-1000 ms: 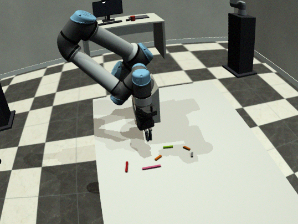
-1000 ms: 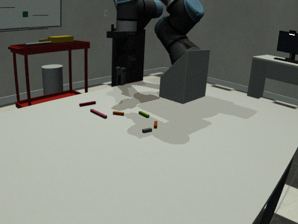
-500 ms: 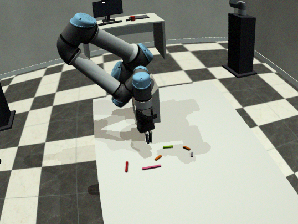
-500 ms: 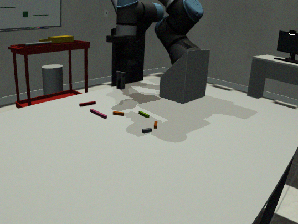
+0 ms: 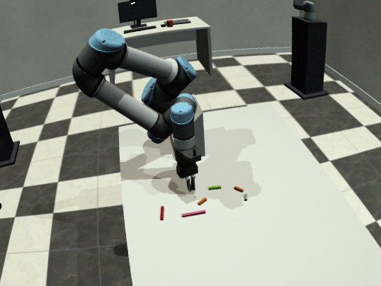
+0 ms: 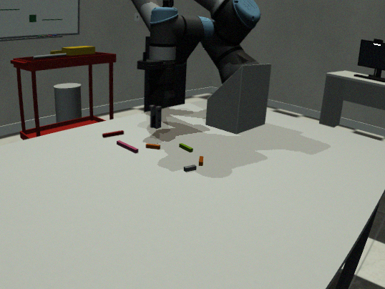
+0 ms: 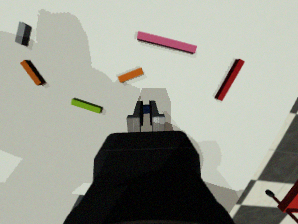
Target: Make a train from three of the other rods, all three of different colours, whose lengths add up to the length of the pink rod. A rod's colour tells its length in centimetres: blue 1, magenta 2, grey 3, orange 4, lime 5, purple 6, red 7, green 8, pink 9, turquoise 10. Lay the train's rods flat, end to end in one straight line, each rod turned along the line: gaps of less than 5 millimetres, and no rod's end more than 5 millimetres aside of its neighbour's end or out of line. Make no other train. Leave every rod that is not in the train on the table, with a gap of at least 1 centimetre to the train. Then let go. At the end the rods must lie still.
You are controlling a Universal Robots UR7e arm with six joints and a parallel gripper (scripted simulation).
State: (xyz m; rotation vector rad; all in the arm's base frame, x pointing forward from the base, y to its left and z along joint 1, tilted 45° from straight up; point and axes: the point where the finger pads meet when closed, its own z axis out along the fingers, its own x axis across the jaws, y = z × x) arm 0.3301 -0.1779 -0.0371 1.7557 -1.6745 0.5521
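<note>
Now: hand 9 cm short of the grey rod, 19 cm to the right of it and 6 cm above it. From my hand the other things lie so: pink rod: 9 cm ahead, 3 cm to the right, 6 cm below; then lime rod: 1 cm behind, 10 cm to the left, 6 cm below; then blue rod: 1 cm below.
</note>
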